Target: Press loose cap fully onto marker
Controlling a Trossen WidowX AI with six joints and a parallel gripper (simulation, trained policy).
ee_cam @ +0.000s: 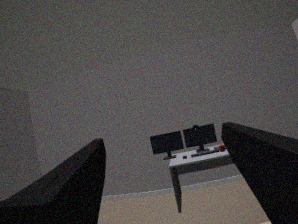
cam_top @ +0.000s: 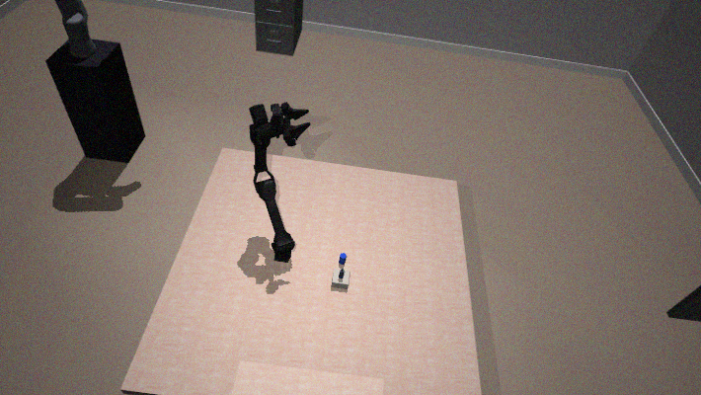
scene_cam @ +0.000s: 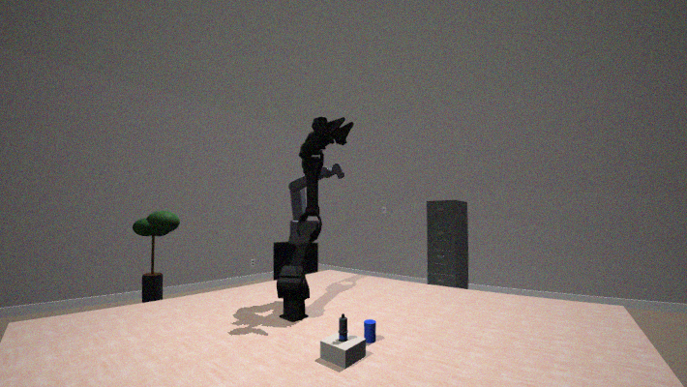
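Now: gripper tip 210 mm short of the blue cap, 180 mm to the left of it and 620 mm above it. From my gripper tip the other things lie so: holder block 210 mm ahead, 280 mm to the right, 620 mm below.
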